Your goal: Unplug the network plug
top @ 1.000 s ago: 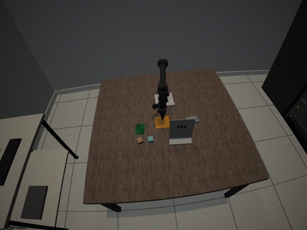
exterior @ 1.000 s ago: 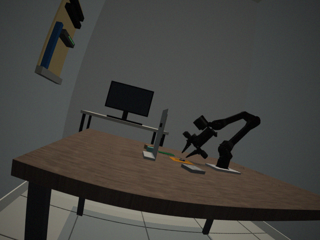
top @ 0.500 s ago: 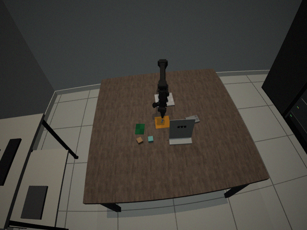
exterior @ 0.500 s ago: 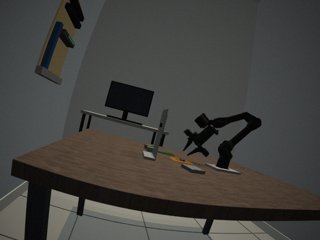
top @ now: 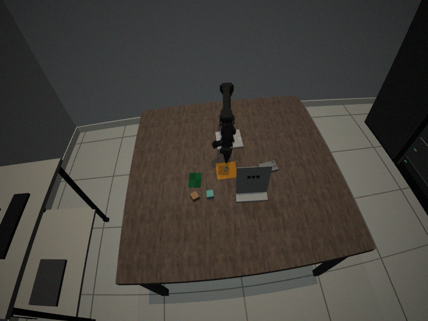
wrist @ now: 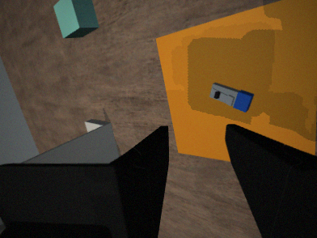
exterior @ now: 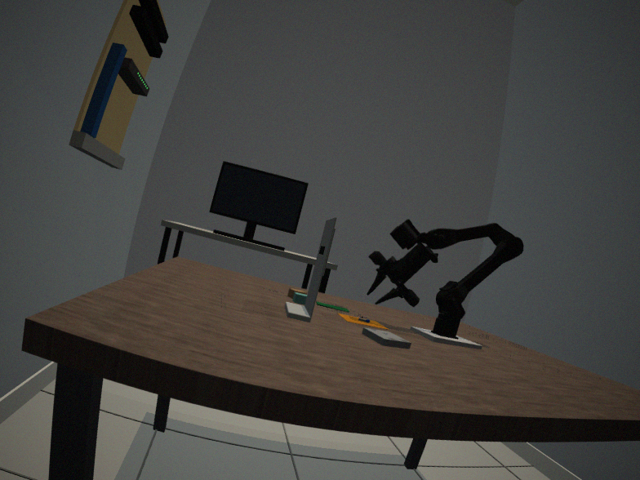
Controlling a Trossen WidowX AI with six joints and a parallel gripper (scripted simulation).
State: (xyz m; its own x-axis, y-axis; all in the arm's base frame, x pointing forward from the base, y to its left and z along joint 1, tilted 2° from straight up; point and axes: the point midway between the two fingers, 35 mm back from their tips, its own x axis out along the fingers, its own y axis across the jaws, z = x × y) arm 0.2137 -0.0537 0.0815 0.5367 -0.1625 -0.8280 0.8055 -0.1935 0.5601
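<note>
Right now my gripper tip is 6 cm above the blue network plug and 1 cm to the left of it. The rest, counted from my gripper tip: green flat square (19 cm to the right, 7 cm below, 4 cm ahead); teal cube (16 cm ahead, 12 cm to the right, 5 cm below); orange flat square (7 cm below, 1 cm ahead).
</note>
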